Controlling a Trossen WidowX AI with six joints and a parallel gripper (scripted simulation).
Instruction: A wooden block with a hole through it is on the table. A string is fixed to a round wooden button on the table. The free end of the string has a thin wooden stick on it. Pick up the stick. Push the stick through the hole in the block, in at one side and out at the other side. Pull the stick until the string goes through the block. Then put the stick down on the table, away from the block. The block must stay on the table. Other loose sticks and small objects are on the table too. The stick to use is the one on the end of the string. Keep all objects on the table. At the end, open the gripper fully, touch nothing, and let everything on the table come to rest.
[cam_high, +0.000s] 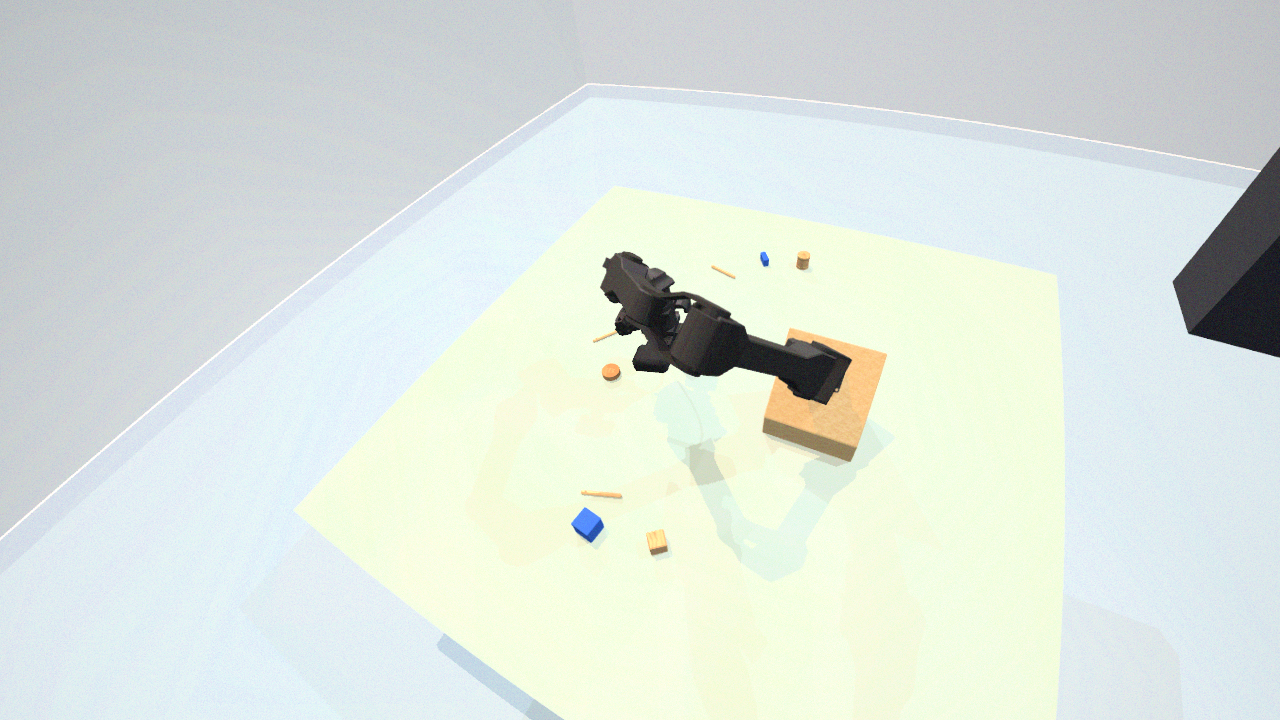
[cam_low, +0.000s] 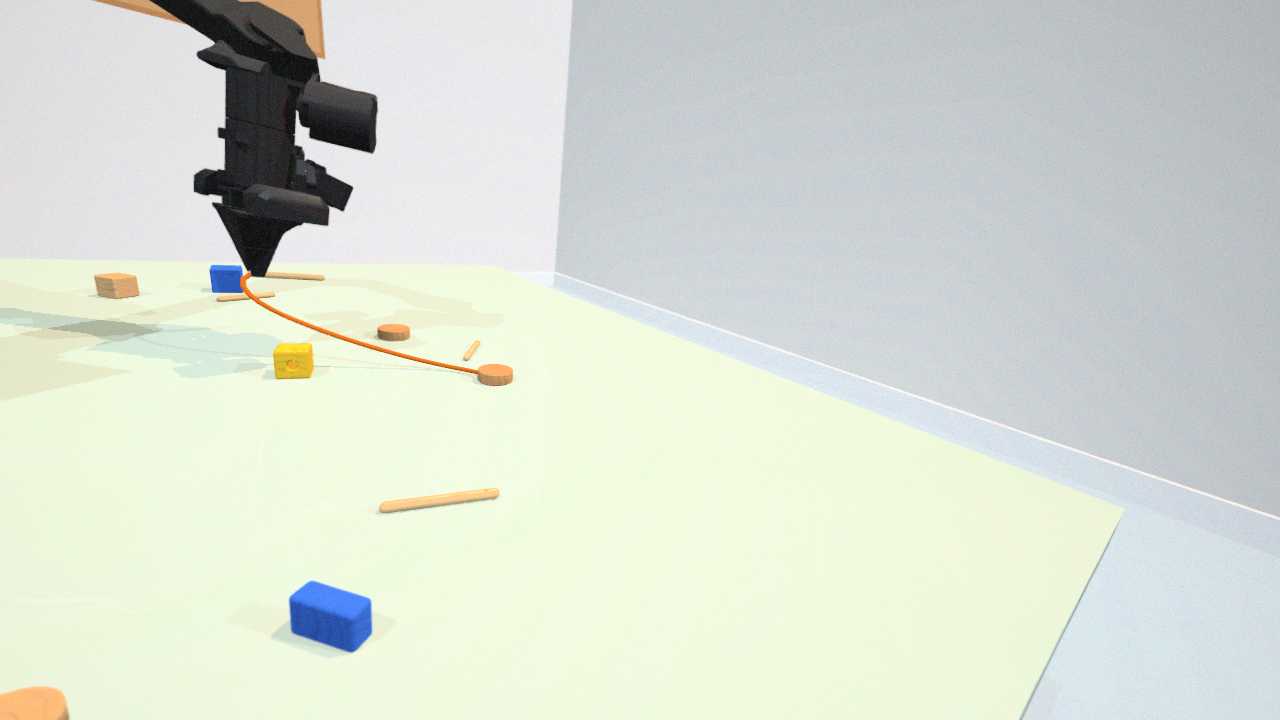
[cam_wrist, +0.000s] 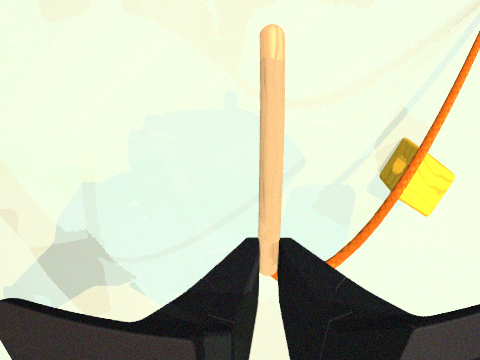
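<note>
The thin wooden stick lies 2 cm ahead of my gripper tip. From my gripper tip the other things lie so: yellow block 9 cm to the right, 7 cm below, 1 cm ahead; wooden cube 31 cm to the left, 12 cm behind, 7 cm below; blue block 47 cm to the right, 8 cm below, 3 cm behind.
</note>
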